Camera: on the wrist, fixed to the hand. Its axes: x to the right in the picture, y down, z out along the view.
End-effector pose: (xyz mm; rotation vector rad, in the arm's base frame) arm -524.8 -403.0 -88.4 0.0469 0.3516 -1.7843
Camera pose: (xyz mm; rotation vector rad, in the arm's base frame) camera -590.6 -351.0 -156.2 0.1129 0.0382 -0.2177
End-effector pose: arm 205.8 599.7 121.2 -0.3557 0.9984 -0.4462
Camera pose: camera 109.5 551.3 118.8 0.4544 0.7828 0.9867
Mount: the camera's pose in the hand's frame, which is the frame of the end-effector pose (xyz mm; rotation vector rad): -18.2 -59.0 -88.4 0.0361 -0.2191 1.5825
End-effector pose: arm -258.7 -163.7 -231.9 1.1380 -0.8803 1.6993
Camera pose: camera -228.2 -68.9 -273.3 -0.3941 1.6735 -2.0788
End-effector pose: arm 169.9 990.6 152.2 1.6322 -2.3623 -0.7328
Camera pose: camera 262.1 965.0 202.0 -0.5851 -2.7461 -0.4300
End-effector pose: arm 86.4 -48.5 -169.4 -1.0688 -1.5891 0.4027
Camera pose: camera 141.2 -118.8 -108.7 -2.1370 -0.5573 1.5874
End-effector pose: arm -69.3 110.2 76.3 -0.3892 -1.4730 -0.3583
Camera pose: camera -19.6 16.9 55.1 -1.4165 -0.9734 0.9923
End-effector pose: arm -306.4 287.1 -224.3 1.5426 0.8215 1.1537
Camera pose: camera -393.4 314.1 -282.0 2.2797 -0.7914 1.9060
